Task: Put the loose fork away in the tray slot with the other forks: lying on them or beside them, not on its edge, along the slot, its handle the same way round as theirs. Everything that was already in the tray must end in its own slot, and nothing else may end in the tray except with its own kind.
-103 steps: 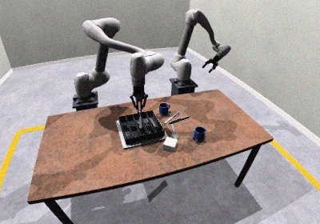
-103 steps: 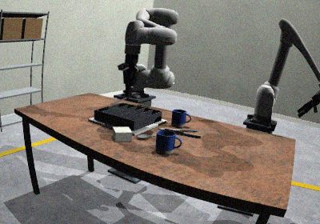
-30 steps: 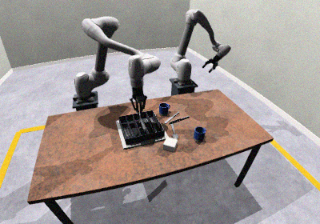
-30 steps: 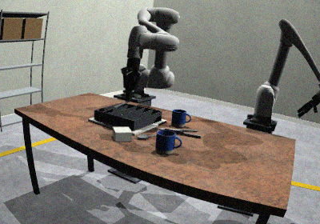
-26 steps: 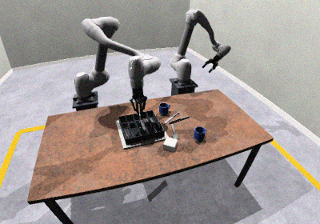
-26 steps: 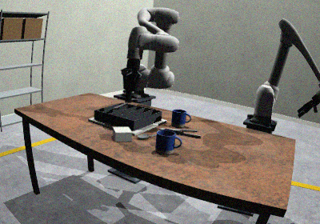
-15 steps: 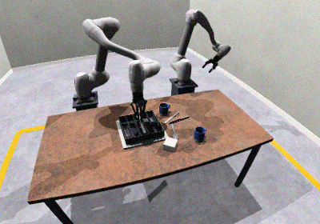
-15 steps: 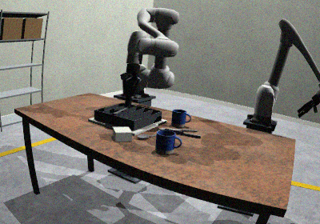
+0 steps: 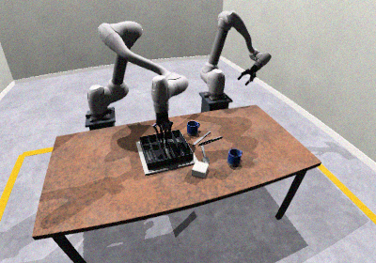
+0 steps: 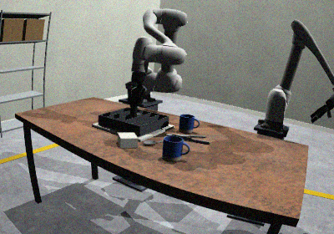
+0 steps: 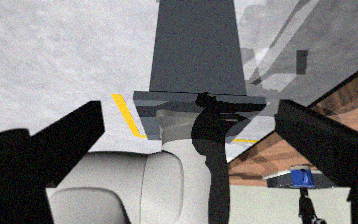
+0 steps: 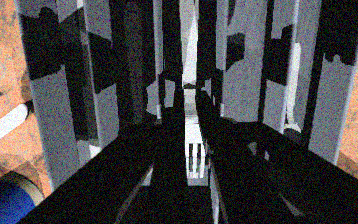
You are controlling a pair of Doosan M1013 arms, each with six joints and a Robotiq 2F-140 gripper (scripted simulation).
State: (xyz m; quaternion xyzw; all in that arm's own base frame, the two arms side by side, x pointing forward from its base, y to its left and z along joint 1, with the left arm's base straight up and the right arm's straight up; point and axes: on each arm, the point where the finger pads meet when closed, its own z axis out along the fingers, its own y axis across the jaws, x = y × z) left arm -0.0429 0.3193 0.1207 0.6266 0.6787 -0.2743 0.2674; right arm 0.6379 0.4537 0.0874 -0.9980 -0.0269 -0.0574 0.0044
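Right now the black tray is 5 cm below my right hand. The rest, counted from my right hand: white board: 8 cm below; white block: 25 cm ahead, 15 cm to the left, 6 cm below; spoon: 11 cm ahead, 24 cm to the left, 8 cm below.
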